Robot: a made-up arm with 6 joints. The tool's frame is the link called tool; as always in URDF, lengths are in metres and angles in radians. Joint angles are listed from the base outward. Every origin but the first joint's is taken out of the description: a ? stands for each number. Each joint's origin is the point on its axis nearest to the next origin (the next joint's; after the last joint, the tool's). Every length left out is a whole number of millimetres.
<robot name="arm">
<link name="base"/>
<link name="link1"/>
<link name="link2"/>
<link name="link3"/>
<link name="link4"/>
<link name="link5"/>
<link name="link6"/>
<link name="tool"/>
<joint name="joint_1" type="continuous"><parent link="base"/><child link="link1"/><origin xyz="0 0 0.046" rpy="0 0 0"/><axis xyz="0 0 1"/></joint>
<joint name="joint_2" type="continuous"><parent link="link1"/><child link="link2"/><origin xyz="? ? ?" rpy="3.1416 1.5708 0"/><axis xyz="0 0 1"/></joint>
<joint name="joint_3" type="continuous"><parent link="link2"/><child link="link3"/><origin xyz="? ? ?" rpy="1.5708 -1.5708 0"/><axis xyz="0 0 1"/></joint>
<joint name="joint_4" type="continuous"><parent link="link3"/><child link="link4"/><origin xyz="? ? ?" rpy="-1.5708 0 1.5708"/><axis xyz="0 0 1"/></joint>
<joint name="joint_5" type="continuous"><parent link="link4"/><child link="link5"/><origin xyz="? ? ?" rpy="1.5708 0 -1.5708"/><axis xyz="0 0 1"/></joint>
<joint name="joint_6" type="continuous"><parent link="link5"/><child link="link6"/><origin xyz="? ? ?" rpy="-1.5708 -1.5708 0"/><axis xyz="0 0 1"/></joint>
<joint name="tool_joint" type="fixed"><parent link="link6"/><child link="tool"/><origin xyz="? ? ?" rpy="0 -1.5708 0"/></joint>
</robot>
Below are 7 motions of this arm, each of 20 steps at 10 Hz.
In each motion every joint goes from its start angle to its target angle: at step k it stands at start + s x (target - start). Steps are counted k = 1, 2, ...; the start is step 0. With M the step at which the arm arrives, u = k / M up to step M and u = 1 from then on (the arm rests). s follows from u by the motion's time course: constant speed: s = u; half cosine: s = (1 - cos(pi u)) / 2; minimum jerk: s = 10 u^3 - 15 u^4 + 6 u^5.
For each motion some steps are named. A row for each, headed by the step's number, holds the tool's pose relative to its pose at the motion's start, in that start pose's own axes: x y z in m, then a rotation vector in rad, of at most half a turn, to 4 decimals.
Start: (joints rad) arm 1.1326 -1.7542 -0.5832 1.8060 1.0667 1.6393
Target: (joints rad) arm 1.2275 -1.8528 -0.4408 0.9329 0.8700 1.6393
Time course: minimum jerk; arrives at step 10
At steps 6, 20:
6: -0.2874 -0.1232 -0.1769 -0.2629 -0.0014 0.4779
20: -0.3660 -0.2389 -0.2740 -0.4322 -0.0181 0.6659

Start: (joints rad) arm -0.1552 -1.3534 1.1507 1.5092 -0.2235 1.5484
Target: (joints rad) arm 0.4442 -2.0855 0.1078 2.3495 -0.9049 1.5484
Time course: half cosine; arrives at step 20
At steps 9, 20:
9: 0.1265 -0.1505 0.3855 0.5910 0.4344 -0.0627
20: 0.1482 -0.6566 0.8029 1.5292 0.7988 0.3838

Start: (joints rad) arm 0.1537 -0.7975 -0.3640 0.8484 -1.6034 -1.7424
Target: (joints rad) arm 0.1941 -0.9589 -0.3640 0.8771 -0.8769 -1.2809
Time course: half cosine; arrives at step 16
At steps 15, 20:
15: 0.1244 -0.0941 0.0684 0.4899 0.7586 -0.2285
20: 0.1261 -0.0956 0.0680 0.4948 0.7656 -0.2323

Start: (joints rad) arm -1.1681 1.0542 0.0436 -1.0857 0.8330 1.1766
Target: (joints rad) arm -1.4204 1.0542 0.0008 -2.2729 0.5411 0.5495
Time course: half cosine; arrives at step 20
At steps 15, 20:
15: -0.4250 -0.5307 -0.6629 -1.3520 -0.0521 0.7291
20: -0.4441 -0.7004 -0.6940 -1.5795 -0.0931 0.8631

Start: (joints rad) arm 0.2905 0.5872 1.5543 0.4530 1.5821 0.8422
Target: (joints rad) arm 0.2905 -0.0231 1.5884 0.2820 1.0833 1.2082
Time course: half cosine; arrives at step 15
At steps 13, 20:
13: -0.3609 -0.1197 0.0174 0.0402 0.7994 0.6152
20: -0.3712 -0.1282 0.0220 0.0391 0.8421 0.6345

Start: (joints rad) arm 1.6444 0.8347 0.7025 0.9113 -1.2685 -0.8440
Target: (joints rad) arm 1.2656 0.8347 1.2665 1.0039 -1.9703 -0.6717
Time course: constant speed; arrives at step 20
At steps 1, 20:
1: -0.0048 -0.0145 -0.0008 0.0297 -0.0018 -0.0083
20: -0.2107 -0.2441 -0.0492 0.5137 -0.1712 -0.2786

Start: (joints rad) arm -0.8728 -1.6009 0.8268 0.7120 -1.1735 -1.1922
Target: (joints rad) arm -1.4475 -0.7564 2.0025 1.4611 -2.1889 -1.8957
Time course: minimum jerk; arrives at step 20
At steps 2, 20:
2: -0.0001 -0.0015 -0.0027 -0.0051 -0.0017 -0.0006
20: -0.1520 -0.3918 -0.1699 -1.2371 -0.0534 -0.7282

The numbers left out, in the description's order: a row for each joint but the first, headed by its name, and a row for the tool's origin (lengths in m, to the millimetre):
joint_2: 0.195 -0.016 0
joint_3: 0.15 0.016 0
joint_4: -0.088 0.102 0
joint_5: 0.314 -0.116 0
joint_6: 0.017 0.055 0
tool: -0.069 0.398 0

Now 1 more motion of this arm.
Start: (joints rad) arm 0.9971 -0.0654 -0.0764 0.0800 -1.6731 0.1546
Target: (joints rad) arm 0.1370 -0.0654 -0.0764 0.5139 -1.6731 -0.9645
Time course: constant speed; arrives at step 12
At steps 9, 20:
9: 0.0081 -0.1222 -0.2877 -1.0290 -0.0774 -0.6869
20: -0.0304 -0.2199 -0.3363 -1.3817 0.0370 -0.9368

